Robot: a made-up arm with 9 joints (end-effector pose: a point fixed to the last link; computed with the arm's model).
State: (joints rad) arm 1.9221 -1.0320 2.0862 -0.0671 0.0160 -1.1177 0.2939 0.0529 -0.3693
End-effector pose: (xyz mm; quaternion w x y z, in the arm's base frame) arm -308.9 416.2 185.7 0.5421 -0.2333 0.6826 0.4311
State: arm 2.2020 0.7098 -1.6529 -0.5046 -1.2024 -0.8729 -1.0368 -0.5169 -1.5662
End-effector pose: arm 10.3 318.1 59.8 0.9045 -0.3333 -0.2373 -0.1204
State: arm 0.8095 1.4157 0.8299 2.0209 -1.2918 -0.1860 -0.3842 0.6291 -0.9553
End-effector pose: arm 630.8 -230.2 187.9 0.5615 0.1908 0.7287 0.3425
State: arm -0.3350 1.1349 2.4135 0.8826 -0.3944 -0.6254 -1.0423 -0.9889 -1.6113
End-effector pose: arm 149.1 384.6 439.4 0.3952 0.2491 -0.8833 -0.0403
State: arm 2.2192 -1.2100 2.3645 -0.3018 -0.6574 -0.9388 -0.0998 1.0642 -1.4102
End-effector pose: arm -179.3 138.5 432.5 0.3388 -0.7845 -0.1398 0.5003
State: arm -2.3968 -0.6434 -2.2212 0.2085 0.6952 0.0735 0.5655 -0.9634 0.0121
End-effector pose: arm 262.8 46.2 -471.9 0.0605 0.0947 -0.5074 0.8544
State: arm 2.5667 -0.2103 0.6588 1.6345 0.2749 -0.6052 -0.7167 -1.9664 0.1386
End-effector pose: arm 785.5 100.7 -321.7 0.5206 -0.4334 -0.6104 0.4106
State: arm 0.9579 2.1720 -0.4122 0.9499 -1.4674 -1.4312 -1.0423 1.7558 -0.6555
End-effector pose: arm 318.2 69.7 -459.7 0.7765 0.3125 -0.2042 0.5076
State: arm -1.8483 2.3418 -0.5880 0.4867 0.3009 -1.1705 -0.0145 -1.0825 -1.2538
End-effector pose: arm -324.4 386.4 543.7 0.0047 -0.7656 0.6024 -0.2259
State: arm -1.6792 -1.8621 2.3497 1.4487 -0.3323 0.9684 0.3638 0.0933 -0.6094
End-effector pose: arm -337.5 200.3 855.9 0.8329 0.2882 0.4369 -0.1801
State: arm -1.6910 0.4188 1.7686 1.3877 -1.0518 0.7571 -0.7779 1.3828 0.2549
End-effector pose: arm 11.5 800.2 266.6 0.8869 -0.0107 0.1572 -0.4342
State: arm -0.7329 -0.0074 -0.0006 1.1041 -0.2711 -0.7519 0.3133 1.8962 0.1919
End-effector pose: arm 201.7 10.9 857.6 0.0009 -0.1020 0.6132 0.7833
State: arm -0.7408 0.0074 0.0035 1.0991 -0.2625 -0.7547 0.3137 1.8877 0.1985
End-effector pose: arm 201.8 3.4 855.1 0.0069 -0.0875 0.6095 0.7879
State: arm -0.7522 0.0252 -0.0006 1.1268 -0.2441 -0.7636 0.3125 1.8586 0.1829
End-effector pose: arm 213.6 17.3 852.7 0.0198 -0.0623 0.6140 0.7866
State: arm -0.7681 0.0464 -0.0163 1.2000 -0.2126 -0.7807 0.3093 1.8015 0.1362
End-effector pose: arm 242.5 60.2 847.9 0.0432 -0.0231 0.6310 0.7742
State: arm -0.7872 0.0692 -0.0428 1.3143 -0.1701 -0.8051 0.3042 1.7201 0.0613
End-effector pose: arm 286.3 128.1 834.0 0.0772 0.0257 0.6613 0.7457
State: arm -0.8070 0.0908 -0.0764 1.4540 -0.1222 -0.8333 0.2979 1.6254 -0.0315
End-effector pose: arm 337.0 209.9 805.2 0.1179 0.0744 0.7020 0.6984
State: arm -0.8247 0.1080 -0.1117 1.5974 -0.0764 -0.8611 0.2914 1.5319 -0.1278
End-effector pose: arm 384.2 291.7 762.8 0.1577 0.1121 0.7464 0.6368
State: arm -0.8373 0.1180 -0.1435 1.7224 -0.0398 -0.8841 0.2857 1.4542 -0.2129
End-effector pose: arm 419.4 361.4 715.9 0.1887 0.1321 0.7862 0.5734
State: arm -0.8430 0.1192 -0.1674 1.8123 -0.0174 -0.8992 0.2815 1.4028 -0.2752
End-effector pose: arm 439.1 412.3 677.0 0.2065 0.1350 0.8154 0.5237
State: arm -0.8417 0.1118 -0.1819 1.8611 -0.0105 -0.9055 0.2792 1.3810 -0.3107
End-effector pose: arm 444.7 443.8 654.5 0.2111 0.1251 0.8324 0.4968
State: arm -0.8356 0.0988 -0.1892 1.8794 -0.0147 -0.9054 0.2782 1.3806 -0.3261
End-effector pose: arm 441.5 461.4 646.4 0.2070 0.1087 0.8406 0.4887
